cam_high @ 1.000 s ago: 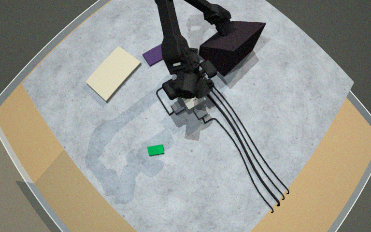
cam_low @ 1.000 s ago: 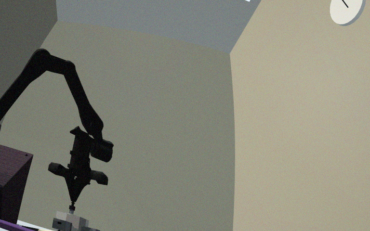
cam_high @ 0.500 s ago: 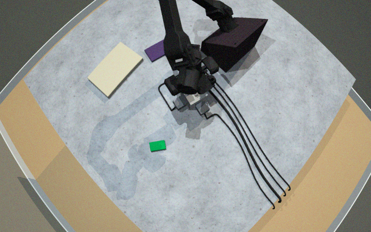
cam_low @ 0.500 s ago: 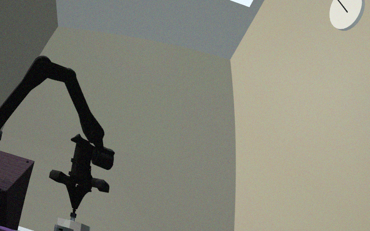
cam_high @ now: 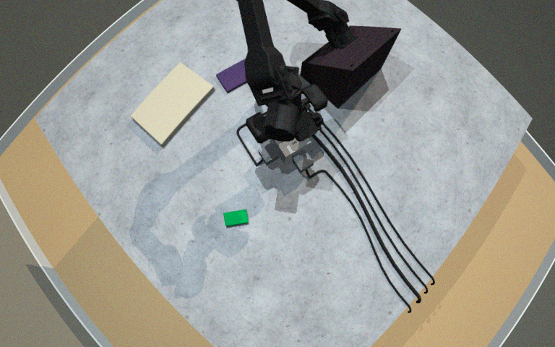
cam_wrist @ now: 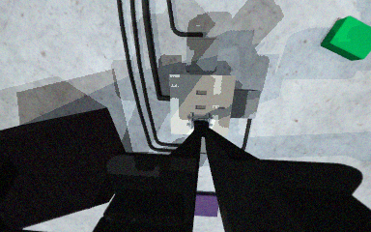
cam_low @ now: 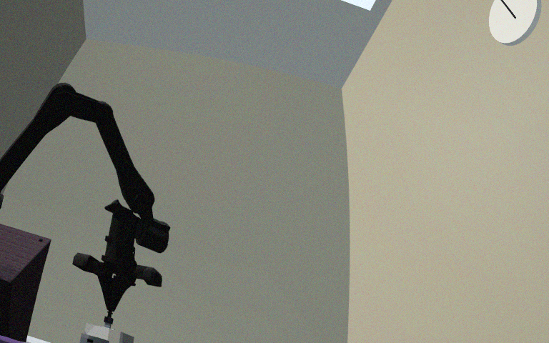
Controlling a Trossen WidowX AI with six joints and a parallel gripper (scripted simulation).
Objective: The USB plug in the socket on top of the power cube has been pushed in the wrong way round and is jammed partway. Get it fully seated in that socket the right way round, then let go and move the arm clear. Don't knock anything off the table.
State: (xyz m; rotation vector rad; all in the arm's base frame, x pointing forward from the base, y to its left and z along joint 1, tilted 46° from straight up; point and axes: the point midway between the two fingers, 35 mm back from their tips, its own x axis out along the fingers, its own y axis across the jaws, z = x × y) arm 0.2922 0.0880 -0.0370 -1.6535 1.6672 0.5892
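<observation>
Now: the USB plug 2 cm below my gripper tip. Round my gripper tip: cream slab 17 cm ahead, 32 cm to the right, 10 cm below; then small green block 24 cm ahead, 7 cm to the left, 11 cm below; then purple flat piece 4 cm behind, 25 cm to the right, 11 cm below.
</observation>
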